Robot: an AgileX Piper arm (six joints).
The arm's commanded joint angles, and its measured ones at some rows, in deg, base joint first. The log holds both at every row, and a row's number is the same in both.
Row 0, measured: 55.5 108.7 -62.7 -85.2 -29.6 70.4
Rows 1 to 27, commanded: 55.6 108.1 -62.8 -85.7 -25.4 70.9; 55.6 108.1 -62.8 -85.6 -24.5 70.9; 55.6 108.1 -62.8 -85.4 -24.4 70.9; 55.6 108.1 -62.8 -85.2 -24.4 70.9; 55.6 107.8 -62.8 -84.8 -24.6 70.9; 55.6 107.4 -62.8 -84.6 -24.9 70.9; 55.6 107.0 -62.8 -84.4 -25.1 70.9; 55.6 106.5 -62.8 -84.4 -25.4 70.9; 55.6 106.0 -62.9 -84.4 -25.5 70.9; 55.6 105.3 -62.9 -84.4 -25.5 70.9; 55.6 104.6 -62.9 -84.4 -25.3 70.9; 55.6 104.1 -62.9 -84.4 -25.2 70.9; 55.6 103.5 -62.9 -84.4 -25.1 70.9; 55.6 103.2 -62.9 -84.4 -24.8 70.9; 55.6 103.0 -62.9 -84.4 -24.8 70.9; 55.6 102.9 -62.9 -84.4 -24.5 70.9; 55.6 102.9 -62.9 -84.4 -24.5 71.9; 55.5 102.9 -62.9 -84.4 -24.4 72.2; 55.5 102.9 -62.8 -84.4 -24.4 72.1; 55.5 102.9 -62.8 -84.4 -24.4 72.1; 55.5 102.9 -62.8 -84.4 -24.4 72.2; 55.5 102.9 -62.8 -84.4 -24.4 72.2; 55.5 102.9 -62.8 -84.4 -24.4 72.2; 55.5 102.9 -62.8 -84.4 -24.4 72.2; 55.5 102.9 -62.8 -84.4 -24.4 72.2; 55.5 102.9 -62.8 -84.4 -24.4 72.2; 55.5 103.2 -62.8 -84.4 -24.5 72.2
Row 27, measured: 55.5 103.8 -62.7 -85.3 -25.3 71.9
